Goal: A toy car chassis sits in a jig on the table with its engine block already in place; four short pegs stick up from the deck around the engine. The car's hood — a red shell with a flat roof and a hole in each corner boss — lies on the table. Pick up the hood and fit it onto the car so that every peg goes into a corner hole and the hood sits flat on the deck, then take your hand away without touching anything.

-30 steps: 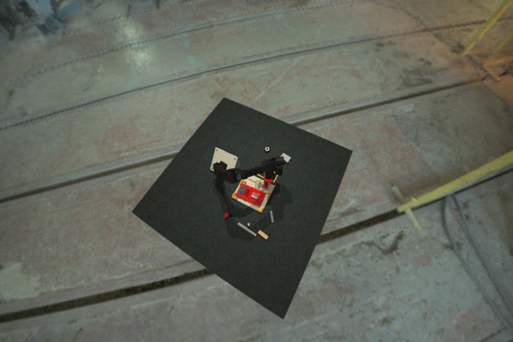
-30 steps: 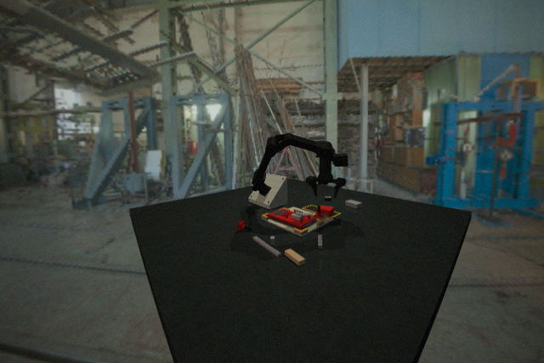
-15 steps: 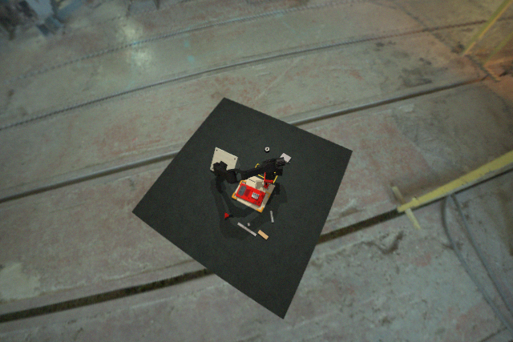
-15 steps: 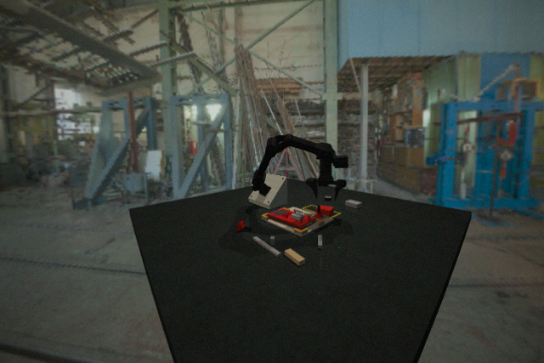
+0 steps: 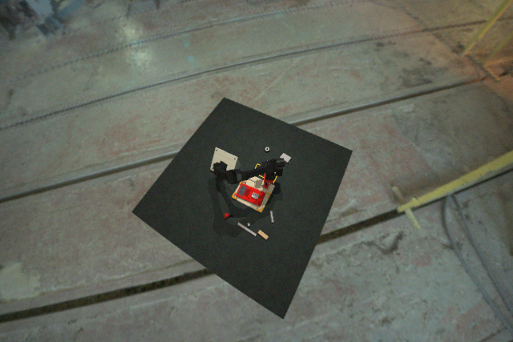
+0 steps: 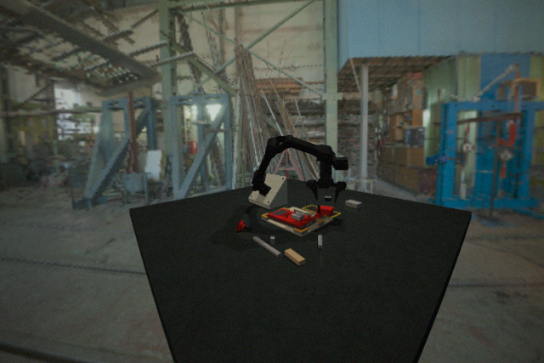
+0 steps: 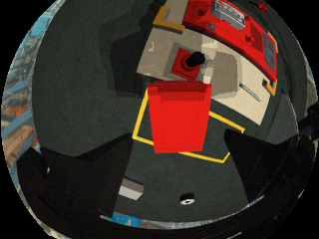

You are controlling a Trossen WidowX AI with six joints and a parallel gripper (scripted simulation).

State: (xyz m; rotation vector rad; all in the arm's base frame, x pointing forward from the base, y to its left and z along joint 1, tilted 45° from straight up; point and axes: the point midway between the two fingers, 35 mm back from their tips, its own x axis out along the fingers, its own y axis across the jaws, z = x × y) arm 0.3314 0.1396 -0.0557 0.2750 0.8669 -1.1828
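The red hood is 4 cm below my gripper tip. Also, from my gripper tip: grey bar 41 cm to the right, 8 cm ahead, 6 cm below; grey engine block 18 cm to the right, 4 cm below; beige jig 17 cm to the right, 5 cm below, 3 cm behind.
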